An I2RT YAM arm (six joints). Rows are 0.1 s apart.
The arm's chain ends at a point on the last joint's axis. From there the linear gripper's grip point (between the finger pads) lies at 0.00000 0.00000 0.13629 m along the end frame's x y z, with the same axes.
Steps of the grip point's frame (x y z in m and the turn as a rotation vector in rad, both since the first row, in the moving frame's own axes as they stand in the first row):
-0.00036 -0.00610 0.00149 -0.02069 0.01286 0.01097
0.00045 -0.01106 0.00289 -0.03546 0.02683 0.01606
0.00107 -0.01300 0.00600 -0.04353 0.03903 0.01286
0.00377 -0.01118 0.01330 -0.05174 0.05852 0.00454
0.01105 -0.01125 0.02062 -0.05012 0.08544 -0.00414
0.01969 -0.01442 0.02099 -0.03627 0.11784 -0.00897
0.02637 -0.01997 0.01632 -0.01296 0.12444 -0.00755
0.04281 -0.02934 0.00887 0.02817 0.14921 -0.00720
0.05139 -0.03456 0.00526 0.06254 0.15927 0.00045
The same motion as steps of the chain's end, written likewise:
-0.00210 -0.00893 0.00153 -0.02069 0.01286 0.01097
-0.00317 -0.01592 0.00302 -0.03546 0.02683 0.01606
-0.00421 -0.01896 0.00623 -0.04353 0.03903 0.01286
-0.00418 -0.01824 0.01372 -0.05174 0.05852 0.00454
-0.00059 -0.01805 0.02129 -0.05012 0.08544 -0.00414
0.00365 -0.01928 0.02202 -0.03627 0.11784 -0.00897
0.00945 -0.02167 0.01739 -0.01296 0.12444 -0.00755
0.02257 -0.02544 0.01044 0.02817 0.14921 -0.00720
0.02979 -0.02608 0.00725 0.06254 0.15927 0.00045

